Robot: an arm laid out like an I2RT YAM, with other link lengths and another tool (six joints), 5 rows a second.
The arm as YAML. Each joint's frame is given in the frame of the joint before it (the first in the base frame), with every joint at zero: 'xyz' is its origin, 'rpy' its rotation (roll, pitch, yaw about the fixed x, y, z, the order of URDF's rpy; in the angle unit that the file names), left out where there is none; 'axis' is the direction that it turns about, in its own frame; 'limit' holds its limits. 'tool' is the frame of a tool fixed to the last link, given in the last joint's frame.
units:
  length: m
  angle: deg
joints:
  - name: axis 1
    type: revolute
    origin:
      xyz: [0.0, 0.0, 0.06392]
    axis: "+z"
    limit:
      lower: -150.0
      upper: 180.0
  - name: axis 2
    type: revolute
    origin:
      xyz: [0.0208, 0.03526, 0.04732]
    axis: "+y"
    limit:
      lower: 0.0
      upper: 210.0
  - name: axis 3
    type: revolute
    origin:
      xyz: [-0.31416, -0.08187, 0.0]
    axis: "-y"
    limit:
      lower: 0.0
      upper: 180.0
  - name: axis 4
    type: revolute
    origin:
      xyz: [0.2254, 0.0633, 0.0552]
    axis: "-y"
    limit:
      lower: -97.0
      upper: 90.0
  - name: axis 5
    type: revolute
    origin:
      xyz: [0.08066, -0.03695, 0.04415]
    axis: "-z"
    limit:
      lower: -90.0
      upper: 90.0
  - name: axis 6
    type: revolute
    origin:
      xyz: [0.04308, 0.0, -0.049]
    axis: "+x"
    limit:
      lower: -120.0
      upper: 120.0
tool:
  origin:
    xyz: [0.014, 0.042, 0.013]
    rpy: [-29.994, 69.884, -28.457]
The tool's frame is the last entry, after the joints.
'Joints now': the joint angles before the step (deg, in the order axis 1, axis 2, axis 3, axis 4, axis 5, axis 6). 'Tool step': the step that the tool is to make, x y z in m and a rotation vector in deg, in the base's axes. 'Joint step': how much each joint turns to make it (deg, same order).
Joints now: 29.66, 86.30, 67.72, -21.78, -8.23, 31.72
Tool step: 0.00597, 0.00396, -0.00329, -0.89, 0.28, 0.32
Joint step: 0.05, 1.53, 1.08, -0.33, 0.21, -0.67
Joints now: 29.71, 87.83, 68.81, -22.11, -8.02, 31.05
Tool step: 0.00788, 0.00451, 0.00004, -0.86, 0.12, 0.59
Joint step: -0.09, 1.85, 2.22, -1.04, -0.06, -0.98
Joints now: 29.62, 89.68, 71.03, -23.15, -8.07, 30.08
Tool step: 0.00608, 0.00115, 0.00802, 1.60, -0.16, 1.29
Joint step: -0.65, 1.01, 2.33, -0.44, -2.33, -0.30
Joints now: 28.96, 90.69, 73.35, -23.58, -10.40, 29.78
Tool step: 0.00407, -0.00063, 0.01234, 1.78, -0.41, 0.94
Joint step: -0.66, 0.44, 2.65, -0.99, -2.11, 0.00
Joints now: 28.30, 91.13, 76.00, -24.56, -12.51, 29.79
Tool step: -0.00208, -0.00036, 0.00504, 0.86, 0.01, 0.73
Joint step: -0.03, -0.36, 0.53, -0.47, -1.07, 0.11
